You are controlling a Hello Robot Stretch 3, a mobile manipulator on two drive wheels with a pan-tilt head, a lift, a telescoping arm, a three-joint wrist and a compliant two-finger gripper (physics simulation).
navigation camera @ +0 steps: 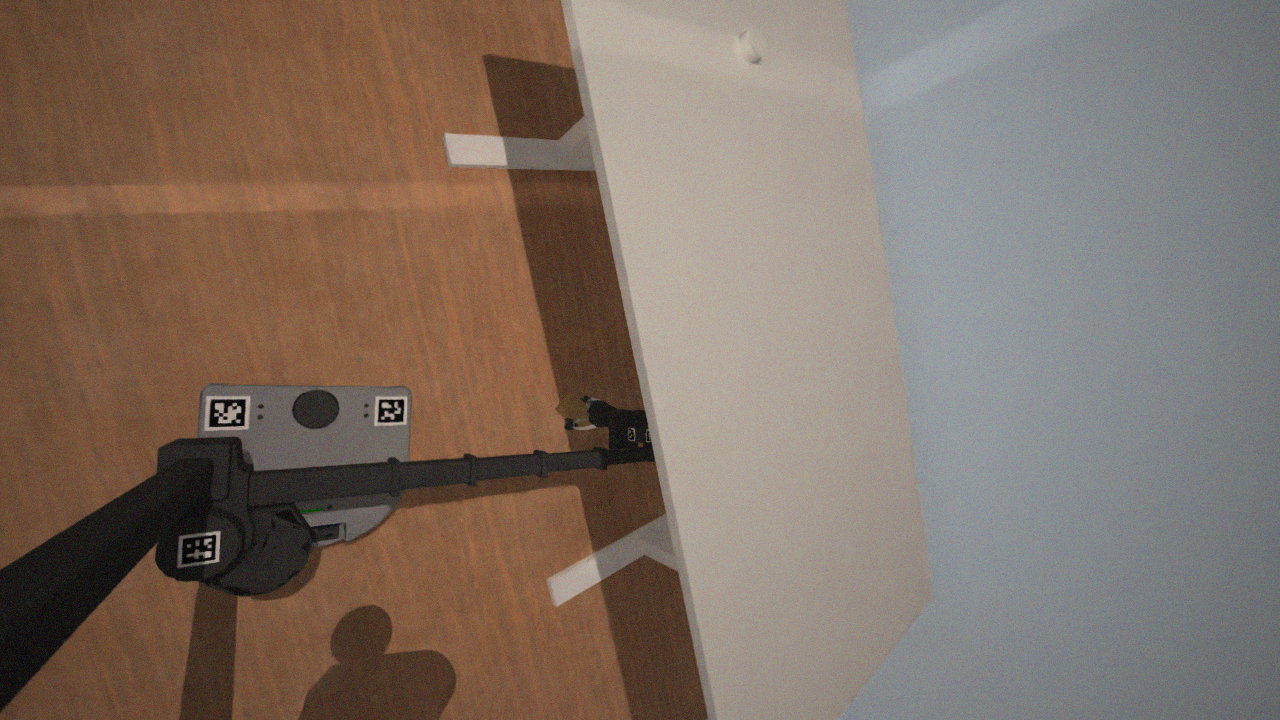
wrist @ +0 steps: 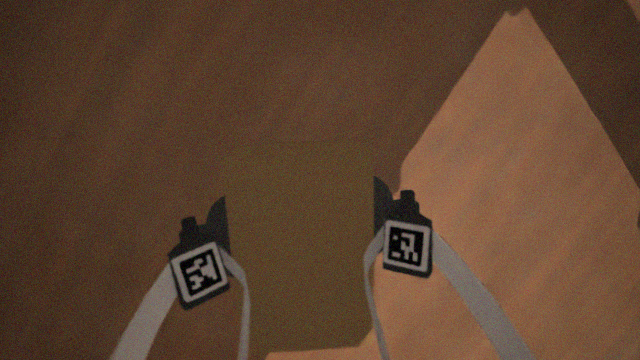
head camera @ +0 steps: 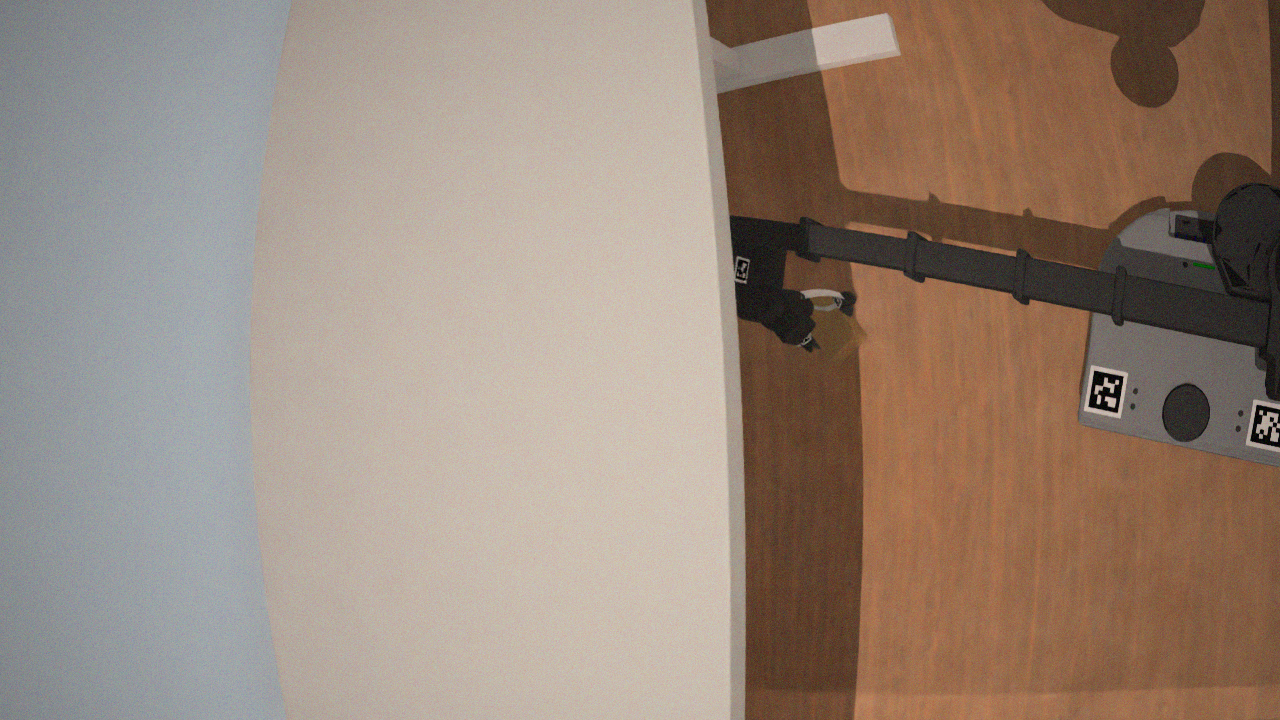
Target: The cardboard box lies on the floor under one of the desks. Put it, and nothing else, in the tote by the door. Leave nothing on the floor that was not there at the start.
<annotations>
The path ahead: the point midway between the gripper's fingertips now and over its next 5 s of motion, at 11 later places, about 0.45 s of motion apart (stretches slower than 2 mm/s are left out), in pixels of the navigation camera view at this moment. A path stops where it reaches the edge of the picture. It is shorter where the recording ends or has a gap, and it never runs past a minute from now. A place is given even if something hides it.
My gripper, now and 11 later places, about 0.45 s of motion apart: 574, 412; 578, 412; 586, 413; 594, 414; 600, 415; 602, 415; 610, 416; 621, 417; 630, 418; 631, 418; 623, 419; 603, 420
</annotations>
